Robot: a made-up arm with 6 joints.
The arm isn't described. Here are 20 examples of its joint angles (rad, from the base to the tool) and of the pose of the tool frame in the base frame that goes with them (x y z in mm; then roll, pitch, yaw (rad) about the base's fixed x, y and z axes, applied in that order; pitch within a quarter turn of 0, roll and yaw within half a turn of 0).
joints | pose
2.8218 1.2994 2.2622 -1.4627 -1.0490 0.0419 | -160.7 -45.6 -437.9 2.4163 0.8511 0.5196
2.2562 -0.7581 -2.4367 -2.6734 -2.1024 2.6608 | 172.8 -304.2 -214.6 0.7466 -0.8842 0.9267
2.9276 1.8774 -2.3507 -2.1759 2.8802 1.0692 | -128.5 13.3 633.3 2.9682 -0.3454 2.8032
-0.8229 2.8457 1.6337 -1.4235 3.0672 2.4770 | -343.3 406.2 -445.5 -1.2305 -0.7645 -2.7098
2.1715 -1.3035 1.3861 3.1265 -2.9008 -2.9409 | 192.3 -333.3 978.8 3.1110 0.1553 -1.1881
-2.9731 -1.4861 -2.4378 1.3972 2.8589 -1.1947 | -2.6 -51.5 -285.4 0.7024 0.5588 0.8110
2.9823 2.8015 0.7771 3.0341 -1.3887 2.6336 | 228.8 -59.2 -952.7 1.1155 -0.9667 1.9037
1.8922 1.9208 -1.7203 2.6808 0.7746 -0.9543 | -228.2 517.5 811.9 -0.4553 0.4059 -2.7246
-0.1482 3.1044 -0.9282 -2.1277 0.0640 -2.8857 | 702.5 -78.6 -781.3 2.1680 0.2819 1.5450
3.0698 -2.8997 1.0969 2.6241 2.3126 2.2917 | 789.7 -113.9 -504.0 -2.6699 1.0174 0.8938
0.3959 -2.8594 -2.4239 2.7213 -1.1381 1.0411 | 523.2 221.5 87.7 -2.2991 -0.7851 -1.0457
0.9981 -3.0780 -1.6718 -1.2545 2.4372 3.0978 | 379.1 559.3 -295.5 1.8107 0.2568 0.1740
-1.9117 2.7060 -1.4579 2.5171 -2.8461 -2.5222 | -271.6 -817.7 -61.0 -2.1395 -0.2036 -0.0106
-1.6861 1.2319 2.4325 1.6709 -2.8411 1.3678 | -3.5 -101.2 -273.0 0.1232 0.5571 -2.0341
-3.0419 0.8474 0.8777 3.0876 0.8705 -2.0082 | -1155.7 -148.8 412.8 0.7888 0.3762 -1.7664
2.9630 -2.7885 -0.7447 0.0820 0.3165 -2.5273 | -135.8 -7.9 -1056.8 -3.0734 -0.0423 2.2703
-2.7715 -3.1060 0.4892 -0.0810 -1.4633 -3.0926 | 329.2 89.2 -1010.8 -3.0067 -0.9338 -2.8390
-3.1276 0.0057 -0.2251 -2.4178 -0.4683 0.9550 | 153.8 -50.0 1455.6 -0.1653 -0.2922 1.6830
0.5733 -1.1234 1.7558 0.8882 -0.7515 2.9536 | 28.9 7.7 1049.6 -0.5371 0.1888 -2.1049
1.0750 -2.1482 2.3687 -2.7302 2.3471 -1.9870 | -145.7 -250.8 611.3 -2.2083 -0.4315 -2.9909
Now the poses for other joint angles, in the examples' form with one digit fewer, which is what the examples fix.
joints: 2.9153 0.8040 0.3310 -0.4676 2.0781 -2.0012
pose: -999 229 751 2.934 -0.370 1.598
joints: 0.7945 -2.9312 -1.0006 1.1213 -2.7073 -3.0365
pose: 282 290 -777 -0.693 0.051 3.060
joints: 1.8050 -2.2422 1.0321 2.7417 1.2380 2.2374
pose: 207 -1113 89 2.350 -0.094 -0.399
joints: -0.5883 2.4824 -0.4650 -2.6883 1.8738 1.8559
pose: 819 -548 -471 -0.058 0.441 -2.056
